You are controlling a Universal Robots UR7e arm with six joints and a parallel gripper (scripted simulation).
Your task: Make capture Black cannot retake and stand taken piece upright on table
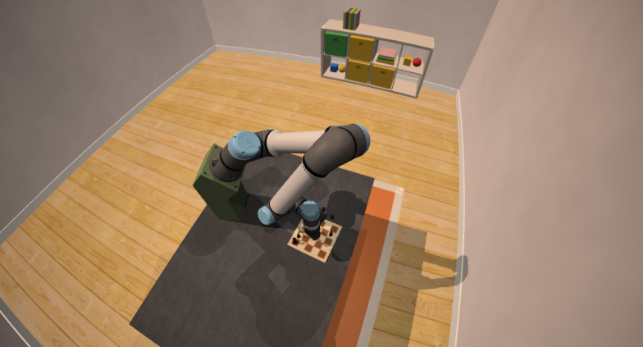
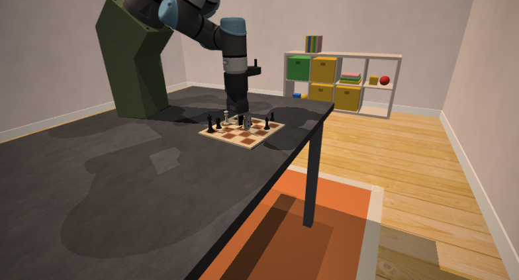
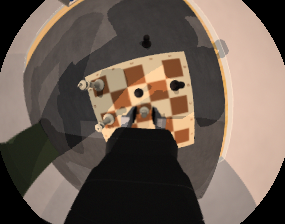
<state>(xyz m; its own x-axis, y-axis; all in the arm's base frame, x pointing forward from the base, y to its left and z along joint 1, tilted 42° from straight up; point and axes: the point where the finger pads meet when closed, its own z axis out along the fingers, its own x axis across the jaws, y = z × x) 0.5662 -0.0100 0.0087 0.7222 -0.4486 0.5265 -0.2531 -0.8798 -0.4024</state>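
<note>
Now: the small white pawn 10 mm below my hand. Round my hand: small chessboard (30 mm below).
</note>
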